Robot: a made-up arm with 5 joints.
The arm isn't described. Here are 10 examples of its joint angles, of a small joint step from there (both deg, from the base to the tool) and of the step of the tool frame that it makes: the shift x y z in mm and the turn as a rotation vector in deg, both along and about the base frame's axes.
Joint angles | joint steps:
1: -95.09 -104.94 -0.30 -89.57 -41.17 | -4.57 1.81 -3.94 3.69 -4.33
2: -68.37 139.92 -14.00 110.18 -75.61 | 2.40 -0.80 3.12 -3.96 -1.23
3: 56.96 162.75 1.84 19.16 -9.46 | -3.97 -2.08 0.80 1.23 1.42
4: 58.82 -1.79 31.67 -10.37 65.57 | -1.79 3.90 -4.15 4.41 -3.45
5: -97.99 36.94 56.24 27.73 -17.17 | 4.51 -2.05 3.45 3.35 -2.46
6: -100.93 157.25 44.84 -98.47 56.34 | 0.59 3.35 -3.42 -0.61 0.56
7: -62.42 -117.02 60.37 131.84 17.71 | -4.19 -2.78 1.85 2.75 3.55
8: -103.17 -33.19 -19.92 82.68 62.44 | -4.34 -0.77 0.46 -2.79 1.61
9: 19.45 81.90 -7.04 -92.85 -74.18 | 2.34 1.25 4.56 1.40 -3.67
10: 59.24 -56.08 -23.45 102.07 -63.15 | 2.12 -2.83 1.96 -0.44 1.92
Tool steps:
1: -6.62 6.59 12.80 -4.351 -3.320 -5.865
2: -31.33 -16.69 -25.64 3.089 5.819 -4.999
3: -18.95 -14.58 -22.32 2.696 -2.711 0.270
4: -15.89 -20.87 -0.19 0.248 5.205 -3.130
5: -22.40 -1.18 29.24 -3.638 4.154 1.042
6: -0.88 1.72 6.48 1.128 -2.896 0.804
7: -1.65 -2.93 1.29 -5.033 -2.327 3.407
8: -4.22 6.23 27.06 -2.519 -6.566 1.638
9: 1.15 6.23 30.23 -3.663 1.973 2.493
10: -11.82 21.66 -6.08 4.331 2.898 -0.918
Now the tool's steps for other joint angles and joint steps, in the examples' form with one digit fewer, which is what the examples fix.
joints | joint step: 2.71 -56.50 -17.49 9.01 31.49 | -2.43 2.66 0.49 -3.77 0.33
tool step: 22.3 -8.7 24.3 3.04 -6.42 -2.93
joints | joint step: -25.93 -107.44 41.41 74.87 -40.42 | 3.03 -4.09 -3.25 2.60 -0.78
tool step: -35.6 -3.5 -49.1 -7.47 4.26 3.14
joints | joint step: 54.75 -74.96 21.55 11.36 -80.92 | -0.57 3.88 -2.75 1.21 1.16
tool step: 5.5 -32.8 -7.1 -4.08 -1.56 1.81
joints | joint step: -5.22 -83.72 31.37 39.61 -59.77 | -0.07 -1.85 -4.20 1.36 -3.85
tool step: -16.2 -2.4 -36.6 -5.14 5.18 0.86
